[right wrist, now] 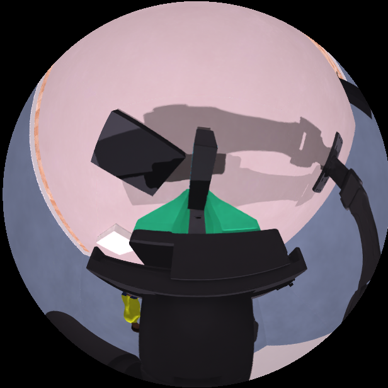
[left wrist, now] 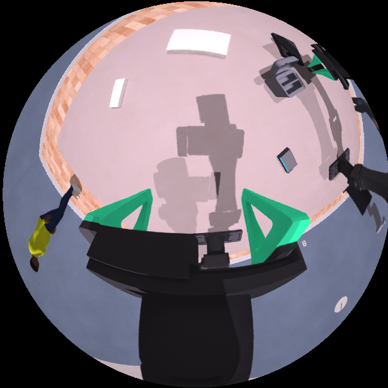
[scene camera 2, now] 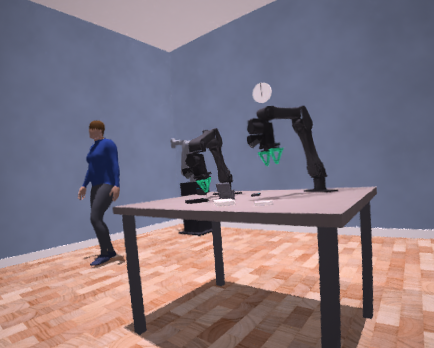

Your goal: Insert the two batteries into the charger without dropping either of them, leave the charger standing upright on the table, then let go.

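Pixels of known places: left gripper, fingertip midpoint: [scene camera 2: 271, 165]; right gripper, fingertip midpoint: [scene camera 2: 206, 191]; left arm's base, origin of the base link: [scene camera 2: 320, 191].
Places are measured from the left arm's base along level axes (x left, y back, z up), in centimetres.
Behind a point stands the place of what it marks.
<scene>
The grey charger [scene camera 2: 225, 191] {x -15.2, y -51.6, z 4.8 cm} [left wrist: 287, 80] stands upright on the table, its slots showing in the left wrist view. One battery [left wrist: 286, 160] [scene camera 2: 256, 194] {x -17.8, y -30.8, z 1.0 cm} lies flat on the table, a dark block with a blue edge. My right gripper [right wrist: 196, 193] [scene camera 2: 204, 186] {x -27.3, y -56.7, z 4.8 cm} [left wrist: 310, 69] is shut on the other battery [right wrist: 203, 157], a dark block that sticks out past the fingertips. It is above the table beside the charger, and the battery is apart from the slots. My left gripper [left wrist: 196, 193] [scene camera 2: 271, 164] {x 1.4, y -33.7, z 16.4 cm} is open and empty, high above the table.
A dark flat box [scene camera 2: 196, 201] {x -21.8, y -65.2, z 0.8 cm} [left wrist: 286, 48] [right wrist: 135, 150] lies near the charger. A large white block [scene camera 2: 224, 202] {x 2.7, y -61.9, z 1.4 cm} [left wrist: 198, 42] and a smaller white block [scene camera 2: 263, 203] {x 17.6, y -52.0, z 0.8 cm} [left wrist: 119, 93] lie on the table [scene camera 2: 300, 202] {x 24.9, y -39.0, z 0.0 cm}. A person [scene camera 2: 102, 165] is beyond the table's left end.
</scene>
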